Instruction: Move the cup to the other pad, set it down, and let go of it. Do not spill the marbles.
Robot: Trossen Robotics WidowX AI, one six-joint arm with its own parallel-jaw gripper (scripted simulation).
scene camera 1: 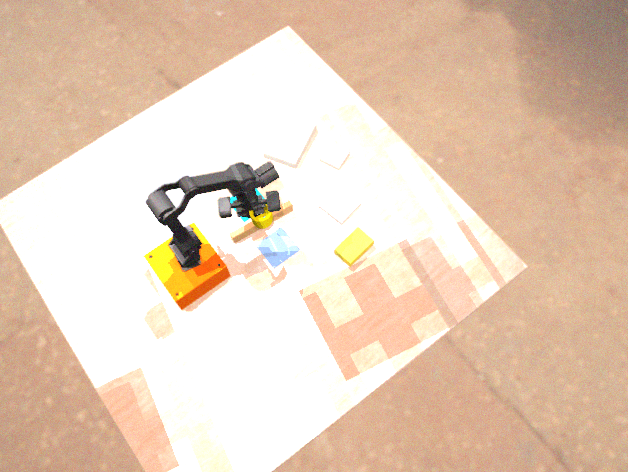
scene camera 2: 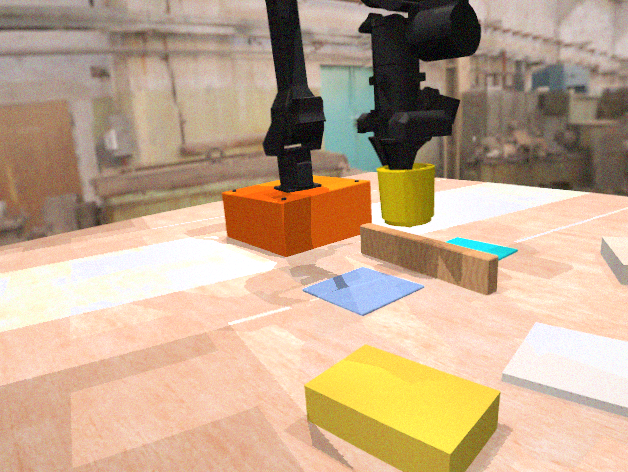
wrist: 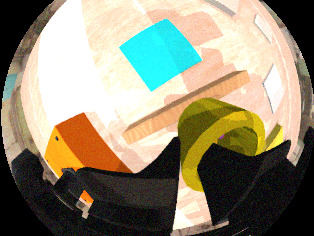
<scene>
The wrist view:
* gripper: 184,140
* yellow cup: 204,121
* wooden bar: 171,113
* cyan pad: 160,52
</scene>
